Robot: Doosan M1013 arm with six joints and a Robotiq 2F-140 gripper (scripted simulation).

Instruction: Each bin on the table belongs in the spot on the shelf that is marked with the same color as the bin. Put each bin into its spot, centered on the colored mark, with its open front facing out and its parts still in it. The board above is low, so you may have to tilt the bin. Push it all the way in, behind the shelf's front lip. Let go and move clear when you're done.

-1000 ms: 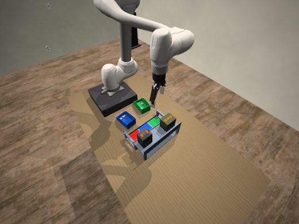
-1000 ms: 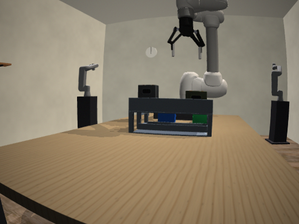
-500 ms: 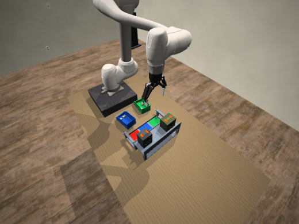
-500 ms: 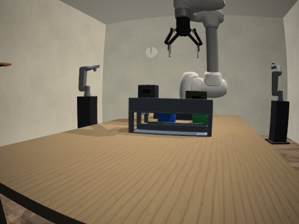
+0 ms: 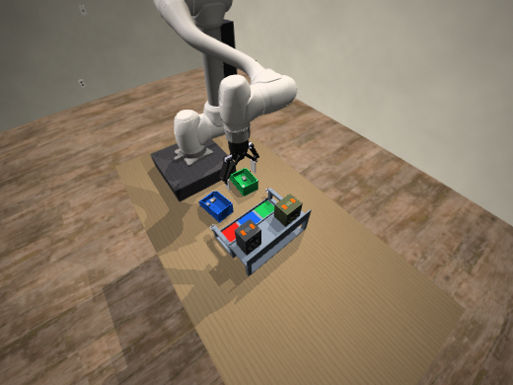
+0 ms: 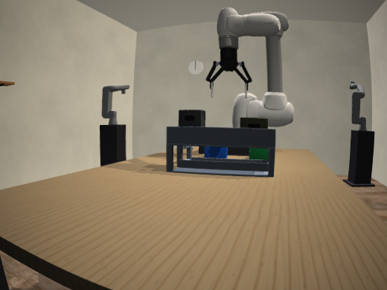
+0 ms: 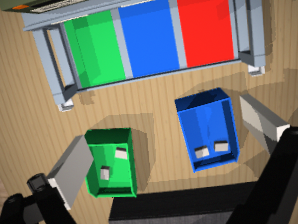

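Now: hand 15 cm past the blue bin, 7 cm to the left of it and 26 cm above it. The rest, counted from my hand: olive box 19 cm ahead, 11 cm to the left, 15 cm below; then black box 17 cm ahead, 12 cm to the right, 14 cm below; then green bin 18 cm behind, 15 cm to the left, 26 cm below.
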